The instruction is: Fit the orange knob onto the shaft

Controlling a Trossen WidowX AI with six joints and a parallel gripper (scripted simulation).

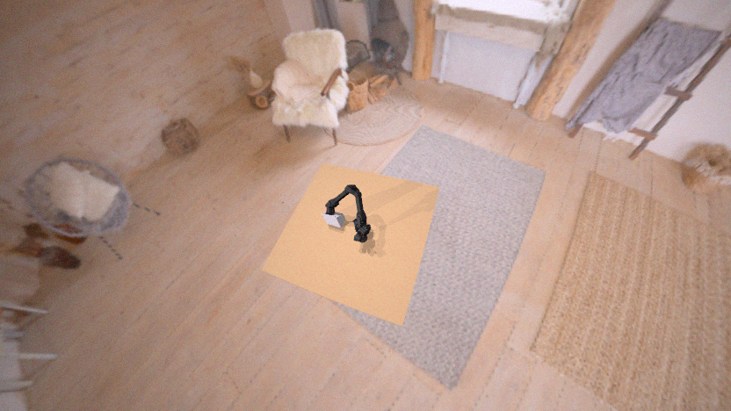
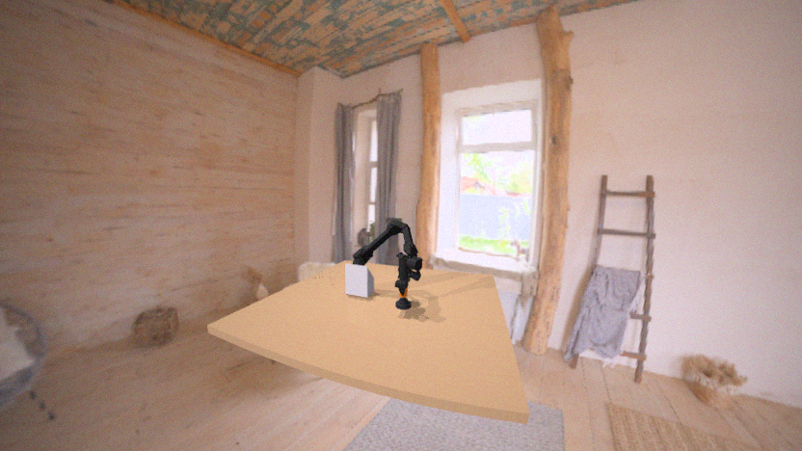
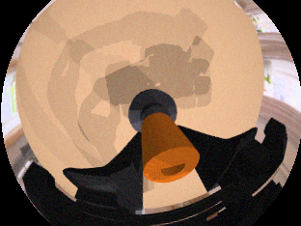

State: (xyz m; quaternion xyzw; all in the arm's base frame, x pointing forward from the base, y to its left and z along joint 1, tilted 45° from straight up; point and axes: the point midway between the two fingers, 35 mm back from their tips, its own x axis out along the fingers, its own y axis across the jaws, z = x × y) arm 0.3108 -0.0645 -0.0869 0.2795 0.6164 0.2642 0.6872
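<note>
Right now the orange knob is 2 cm above my gripper tip. Round my gripper tip: dark round pedestal 4 cm below.
</note>
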